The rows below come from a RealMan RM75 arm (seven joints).
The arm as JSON. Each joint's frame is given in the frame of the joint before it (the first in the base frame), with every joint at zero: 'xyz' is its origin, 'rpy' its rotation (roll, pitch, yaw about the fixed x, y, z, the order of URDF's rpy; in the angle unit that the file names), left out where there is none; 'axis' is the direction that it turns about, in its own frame. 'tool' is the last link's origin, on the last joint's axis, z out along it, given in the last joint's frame.
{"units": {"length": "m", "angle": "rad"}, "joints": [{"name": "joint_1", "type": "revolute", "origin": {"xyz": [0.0, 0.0, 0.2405], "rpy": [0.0, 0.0, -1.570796]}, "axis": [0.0, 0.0, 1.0]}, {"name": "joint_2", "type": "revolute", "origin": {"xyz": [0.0, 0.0, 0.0], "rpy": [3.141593, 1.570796, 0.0]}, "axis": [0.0, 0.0, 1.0]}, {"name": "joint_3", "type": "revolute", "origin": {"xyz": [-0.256, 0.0, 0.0], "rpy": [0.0, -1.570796, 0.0]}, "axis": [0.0, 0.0, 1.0]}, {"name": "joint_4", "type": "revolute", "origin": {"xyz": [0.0, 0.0, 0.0], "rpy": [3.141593, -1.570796, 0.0]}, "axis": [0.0, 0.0, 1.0]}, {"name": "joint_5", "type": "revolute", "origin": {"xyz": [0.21, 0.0, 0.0], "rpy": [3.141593, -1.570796, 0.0]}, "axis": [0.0, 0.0, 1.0]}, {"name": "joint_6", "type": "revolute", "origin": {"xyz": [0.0, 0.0, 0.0], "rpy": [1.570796, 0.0, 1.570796]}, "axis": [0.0, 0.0, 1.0]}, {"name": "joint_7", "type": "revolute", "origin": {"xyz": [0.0, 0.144, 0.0], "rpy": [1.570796, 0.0, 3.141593]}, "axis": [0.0, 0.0, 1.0]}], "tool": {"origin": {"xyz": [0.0, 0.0, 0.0]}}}
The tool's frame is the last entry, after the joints.
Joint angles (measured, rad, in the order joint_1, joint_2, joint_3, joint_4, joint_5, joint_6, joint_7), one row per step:
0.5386, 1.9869, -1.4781, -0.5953, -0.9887, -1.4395, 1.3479
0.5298, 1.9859, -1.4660, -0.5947, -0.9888, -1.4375, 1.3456
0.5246, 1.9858, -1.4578, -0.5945, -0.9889, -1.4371, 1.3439
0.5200, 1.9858, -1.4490, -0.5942, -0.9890, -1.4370, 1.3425
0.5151, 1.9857, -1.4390, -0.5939, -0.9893, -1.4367, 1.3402
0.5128, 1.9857, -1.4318, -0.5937, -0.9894, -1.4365, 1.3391
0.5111, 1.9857, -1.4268, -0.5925, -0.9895, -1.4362, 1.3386
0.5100, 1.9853, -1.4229, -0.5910, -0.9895, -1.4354, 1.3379
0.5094, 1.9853, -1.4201, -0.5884, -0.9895, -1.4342, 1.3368
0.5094, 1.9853, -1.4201, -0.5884, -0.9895, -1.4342, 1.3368
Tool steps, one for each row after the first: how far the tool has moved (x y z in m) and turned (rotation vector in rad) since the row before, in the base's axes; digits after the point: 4 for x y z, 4 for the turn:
0.0038, 0.0003, 0.0025, 0.0124, 0.0031, -0.0143
0.0021, 0.0001, 0.0015, 0.0078, 0.0029, -0.0079
0.0019, 0.0002, 0.0016, 0.0079, 0.0034, -0.0076
0.0021, 0.0003, 0.0019, 0.0096, 0.0033, -0.0079
0.0011, 0.0005, 0.0013, 0.0065, 0.0027, -0.0048
0.0010, 0.0003, 0.0008, 0.0039, 0.0018, -0.0047
0.0010, 0.0003, 0.0007, 0.0035, 0.0007, -0.0042
0.0009, 0.0002, 0.0002, 0.0025, 0.0002, -0.0044
0.0000, 0.0000, 0.0000, 0.0000, 0.0000, 0.0000

